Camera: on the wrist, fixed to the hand. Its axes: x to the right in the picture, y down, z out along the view.
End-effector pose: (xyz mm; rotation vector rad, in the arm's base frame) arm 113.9 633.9 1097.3 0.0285 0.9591 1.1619
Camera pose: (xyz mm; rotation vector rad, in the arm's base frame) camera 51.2 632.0 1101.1 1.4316 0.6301 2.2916
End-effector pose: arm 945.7 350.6 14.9 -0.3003 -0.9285 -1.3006
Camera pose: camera 1006.2 344.0 -0.6 -0.8434 -0.8016 0.3883
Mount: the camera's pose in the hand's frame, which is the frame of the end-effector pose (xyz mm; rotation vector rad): -7.9 48.5 -39.1 0.2976 -0.3923 1.6123
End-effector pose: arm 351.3 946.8 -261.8 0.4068 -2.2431 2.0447
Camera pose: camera 342.3 990.1 -306.3 0.7276 1.1632 -1.2675
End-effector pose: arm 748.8 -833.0 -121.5 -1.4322 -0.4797 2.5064
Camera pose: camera 785.4 -873.7 -152.3 0.6721 -0.8040 -1.8114
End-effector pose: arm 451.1 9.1 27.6 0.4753 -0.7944 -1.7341
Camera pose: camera 512.6 -1.7 34.7 -0.3436 -1.1986 -0.1774
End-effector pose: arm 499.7 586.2 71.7 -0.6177 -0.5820 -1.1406
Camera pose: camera 547.3 577.7 31.6 -0.7750 -0.3681 0.5802
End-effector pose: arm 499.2 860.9 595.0 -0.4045 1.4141 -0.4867
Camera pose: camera 463.6 906.6 570.7 0.8476 0.8728 0.6767
